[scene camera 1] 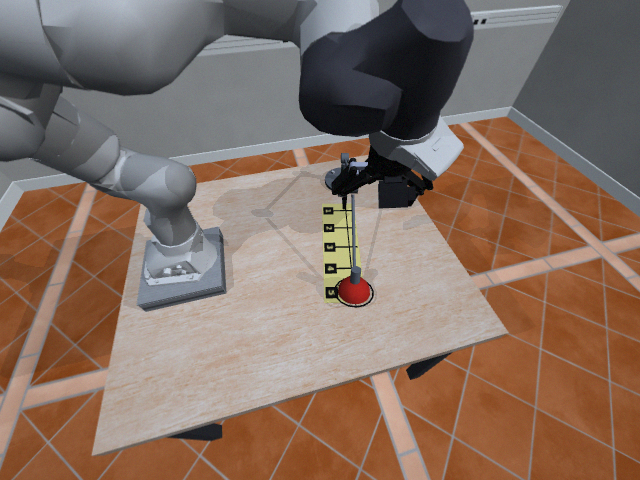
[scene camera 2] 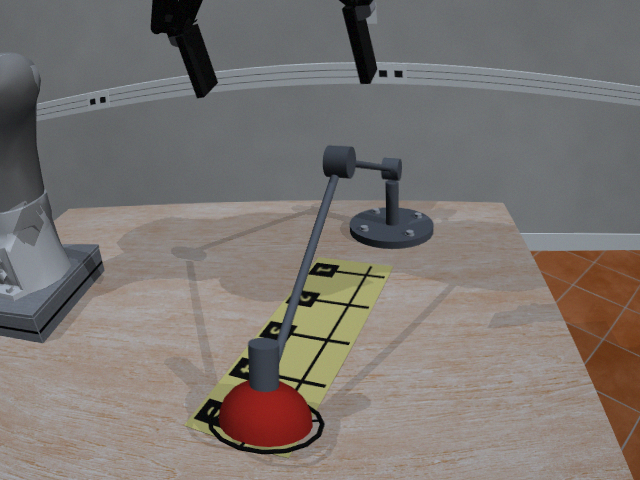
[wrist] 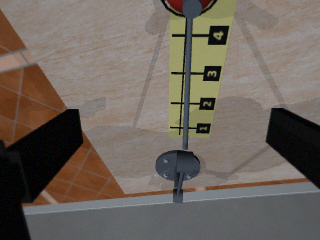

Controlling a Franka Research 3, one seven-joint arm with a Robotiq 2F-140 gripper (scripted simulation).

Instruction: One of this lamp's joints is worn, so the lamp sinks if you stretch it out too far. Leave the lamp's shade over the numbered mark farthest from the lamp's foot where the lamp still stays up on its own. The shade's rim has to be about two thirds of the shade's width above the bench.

my gripper: scene camera 1 376,202; scene camera 2; wrist
same spot on my gripper: (wrist: 40,155) = (scene camera 2: 359,21)
